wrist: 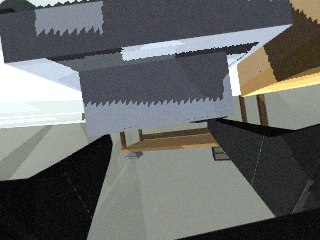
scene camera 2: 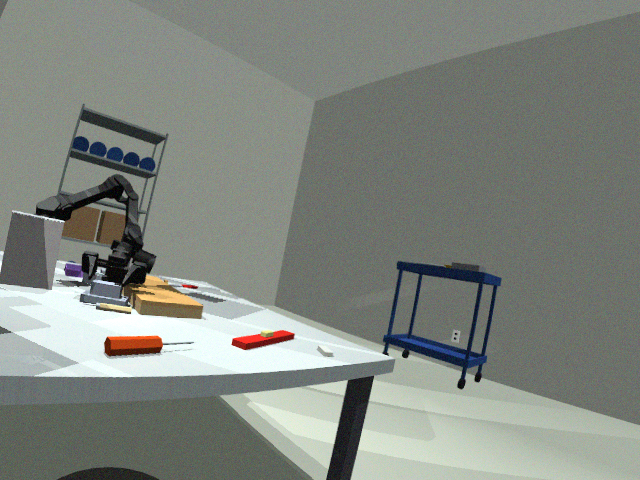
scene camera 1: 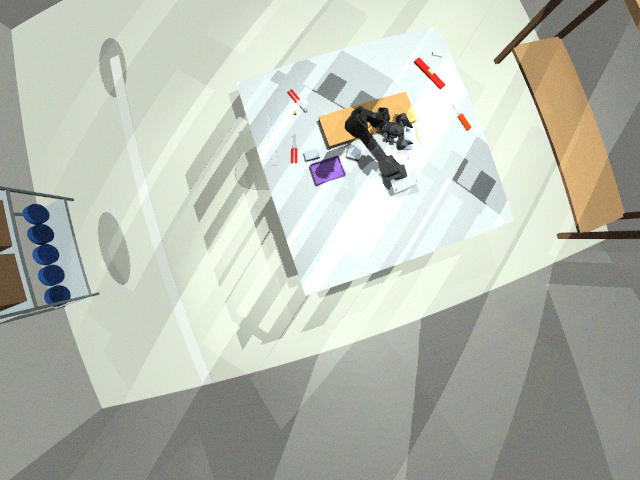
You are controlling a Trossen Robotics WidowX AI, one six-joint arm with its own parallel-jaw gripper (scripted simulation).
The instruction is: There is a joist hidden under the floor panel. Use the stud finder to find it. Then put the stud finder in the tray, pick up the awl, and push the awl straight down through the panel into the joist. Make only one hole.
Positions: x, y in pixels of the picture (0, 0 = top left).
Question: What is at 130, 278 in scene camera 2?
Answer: My gripper.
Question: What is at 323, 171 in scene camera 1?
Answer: A purple tray.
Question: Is my gripper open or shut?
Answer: Open.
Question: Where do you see a red level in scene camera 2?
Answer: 268, 337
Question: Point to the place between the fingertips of my gripper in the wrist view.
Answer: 160, 130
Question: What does my gripper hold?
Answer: Nothing.
